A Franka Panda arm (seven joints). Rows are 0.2 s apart.
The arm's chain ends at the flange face. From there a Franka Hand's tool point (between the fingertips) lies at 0.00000 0.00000 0.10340 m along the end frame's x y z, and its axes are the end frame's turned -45 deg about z.
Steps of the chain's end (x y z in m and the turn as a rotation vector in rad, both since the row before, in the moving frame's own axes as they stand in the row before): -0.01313 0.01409 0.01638 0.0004 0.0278 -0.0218; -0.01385 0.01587 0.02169 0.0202 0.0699 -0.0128; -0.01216 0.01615 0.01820 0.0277 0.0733 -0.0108
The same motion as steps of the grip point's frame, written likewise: -0.01716 0.00266 0.01634 -0.0194 0.0199 -0.0218; -0.01441 0.00502 0.02142 -0.0351 0.0637 -0.0128; -0.01262 0.00611 0.01788 -0.0322 0.0714 -0.0108
